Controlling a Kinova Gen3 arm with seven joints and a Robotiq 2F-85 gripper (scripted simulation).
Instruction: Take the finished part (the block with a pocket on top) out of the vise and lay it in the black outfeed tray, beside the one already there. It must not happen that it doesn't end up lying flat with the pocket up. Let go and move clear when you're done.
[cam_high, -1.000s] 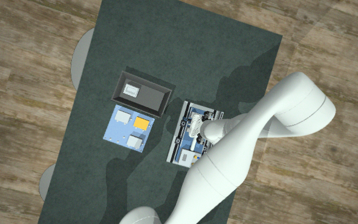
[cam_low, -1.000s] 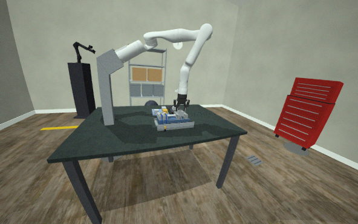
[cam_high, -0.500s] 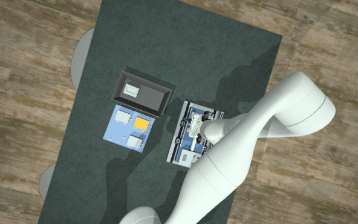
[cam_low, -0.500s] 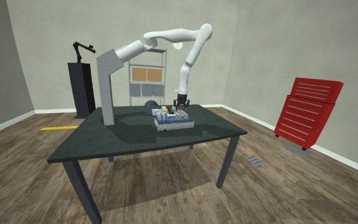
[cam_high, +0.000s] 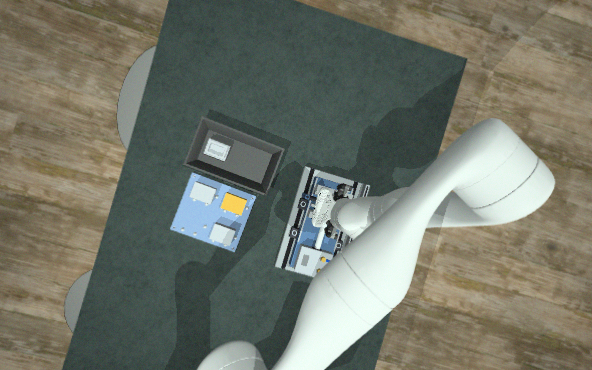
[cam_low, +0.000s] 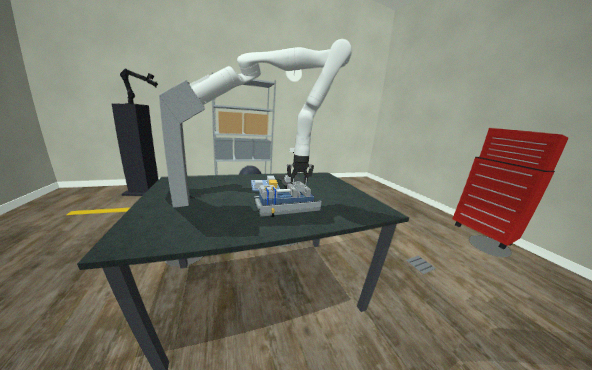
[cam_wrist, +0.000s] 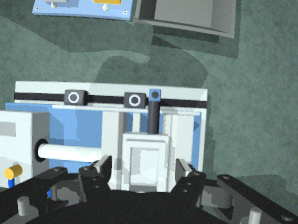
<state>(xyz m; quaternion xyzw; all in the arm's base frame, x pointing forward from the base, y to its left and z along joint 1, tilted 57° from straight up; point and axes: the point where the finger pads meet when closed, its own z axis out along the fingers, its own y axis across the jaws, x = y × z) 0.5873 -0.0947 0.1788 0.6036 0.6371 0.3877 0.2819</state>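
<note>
Right now the vise is 60 mm behind my hand, 10 mm to the right of it and 80 mm below it. From my hand the other things lie so: light blue fixture plate 170 mm behind, 270 mm to the left, 120 mm below; then orange block 120 mm behind, 230 mm to the left, 100 mm below.
</note>
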